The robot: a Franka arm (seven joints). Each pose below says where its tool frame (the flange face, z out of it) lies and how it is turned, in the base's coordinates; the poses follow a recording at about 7 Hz.
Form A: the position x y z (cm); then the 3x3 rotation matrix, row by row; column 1 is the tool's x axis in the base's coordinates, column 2 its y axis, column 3 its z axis. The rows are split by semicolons.
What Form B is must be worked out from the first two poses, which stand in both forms.
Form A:
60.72 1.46 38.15; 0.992 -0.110 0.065; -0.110 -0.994 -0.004; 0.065 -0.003 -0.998
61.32 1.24 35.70; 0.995 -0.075 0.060; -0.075 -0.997 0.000; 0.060 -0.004 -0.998
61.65 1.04 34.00; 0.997 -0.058 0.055; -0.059 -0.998 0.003; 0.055 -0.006 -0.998
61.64 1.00 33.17; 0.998 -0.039 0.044; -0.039 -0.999 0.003; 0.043 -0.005 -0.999
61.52 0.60 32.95; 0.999 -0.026 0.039; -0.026 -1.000 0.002; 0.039 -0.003 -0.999
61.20 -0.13 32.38; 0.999 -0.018 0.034; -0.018 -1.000 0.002; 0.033 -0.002 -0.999
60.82 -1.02 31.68; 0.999 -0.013 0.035; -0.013 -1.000 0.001; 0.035 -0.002 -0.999
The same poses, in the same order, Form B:
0.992 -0.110 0.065 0.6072; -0.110 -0.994 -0.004 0.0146; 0.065 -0.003 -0.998 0.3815; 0 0 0 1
0.995 -0.075 0.060 0.6132; -0.075 -0.997 0.000 0.0124; 0.060 -0.004 -0.998 0.3570; 0 0 0 1
0.997 -0.058 0.055 0.6165; -0.059 -0.998 0.003 0.0104; 0.055 -0.006 -0.998 0.3400; 0 0 0 1
0.998 -0.039 0.044 0.6164; -0.039 -0.999 0.003 0.0100; 0.043 -0.005 -0.999 0.3317; 0 0 0 1
0.999 -0.026 0.039 0.6152; -0.026 -1.000 0.002 0.0060; 0.039 -0.003 -0.999 0.3295; 0 0 0 1
0.999 -0.018 0.034 0.6120; -0.018 -1.000 0.002 -0.0013; 0.033 -0.002 -0.999 0.3238; 0 0 0 1
0.999 -0.013 0.035 0.6082; -0.013 -1.000 0.001 -0.0102; 0.035 -0.002 -0.999 0.3168; 0 0 0 1

